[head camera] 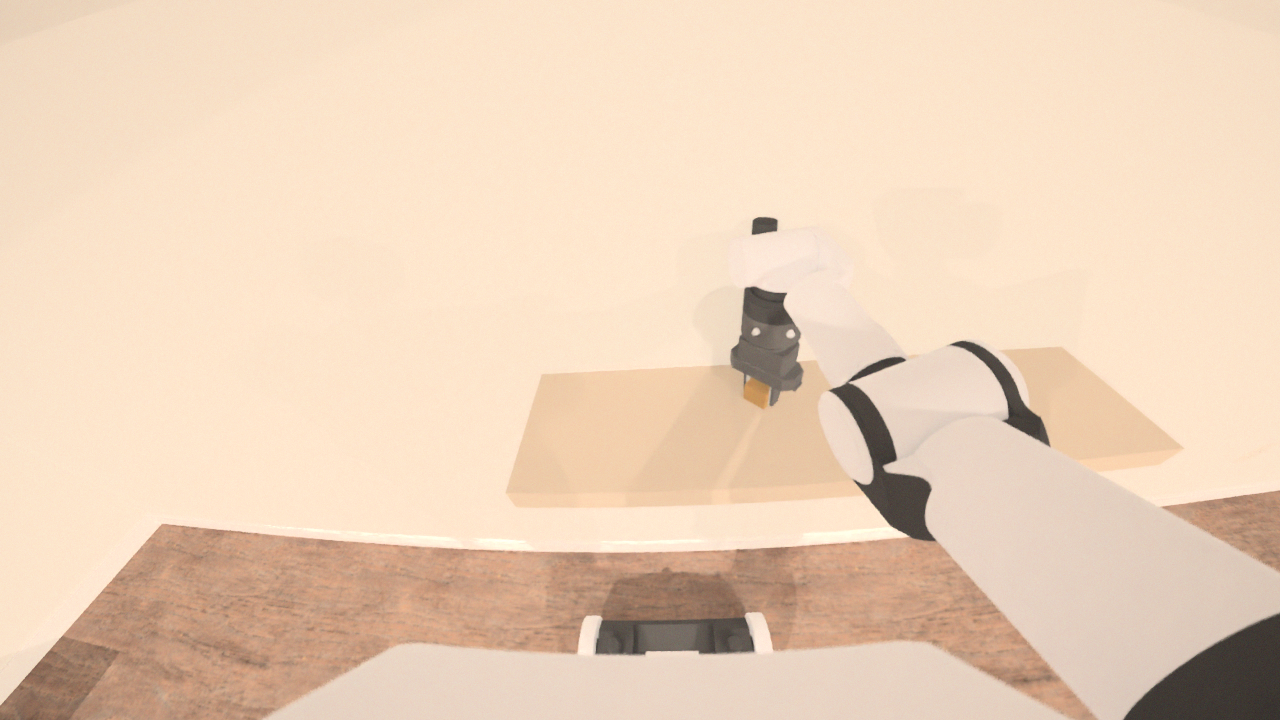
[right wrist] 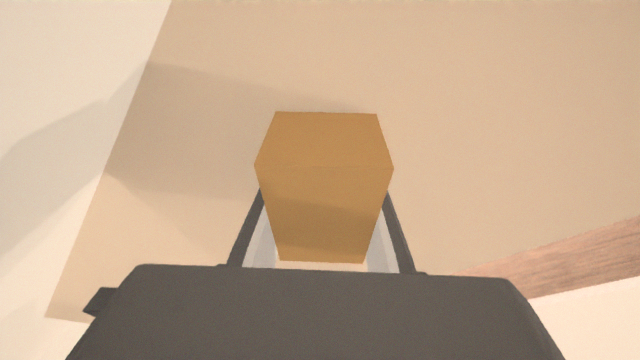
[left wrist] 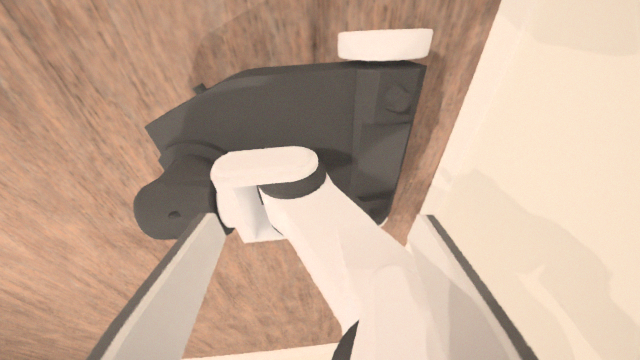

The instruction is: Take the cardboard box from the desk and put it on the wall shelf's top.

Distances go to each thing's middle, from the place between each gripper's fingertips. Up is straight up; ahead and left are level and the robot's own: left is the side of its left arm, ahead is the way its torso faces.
My right hand is 1 cm short of the cardboard box (right wrist: 323, 176), 1 cm to the left of it and 2 cm below it.
My left hand is 47 cm below the cardboard box, 47 cm short of it and 40 cm to the left of it.
